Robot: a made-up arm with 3 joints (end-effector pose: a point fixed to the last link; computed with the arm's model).
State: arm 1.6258 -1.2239 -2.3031
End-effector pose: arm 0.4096 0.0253 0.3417 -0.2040 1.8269 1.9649
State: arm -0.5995 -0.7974 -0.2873
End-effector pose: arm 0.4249 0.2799 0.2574 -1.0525 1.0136 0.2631
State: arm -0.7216 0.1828 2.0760
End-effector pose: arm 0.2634 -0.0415 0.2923 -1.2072 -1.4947 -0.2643
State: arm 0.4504 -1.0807 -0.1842
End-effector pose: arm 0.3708 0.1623 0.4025 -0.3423 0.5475 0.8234
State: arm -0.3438 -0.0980 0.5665
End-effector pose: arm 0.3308 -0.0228 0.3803 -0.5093 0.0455 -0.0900
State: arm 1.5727 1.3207 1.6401
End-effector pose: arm 0.0169 0.1149 -0.1619 0.8819 1.0042 -1.5061
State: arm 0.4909 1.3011 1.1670
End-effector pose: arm -0.0020 -0.2070 -0.0472 0.5416 0.2679 -1.5105
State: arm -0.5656 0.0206 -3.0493
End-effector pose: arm 0.3757 -0.0896 0.2313 -1.1581 -2.6608 -0.1180
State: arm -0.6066 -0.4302 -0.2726
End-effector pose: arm 0.4388 0.1537 0.3533 -0.7538 0.9235 0.0586
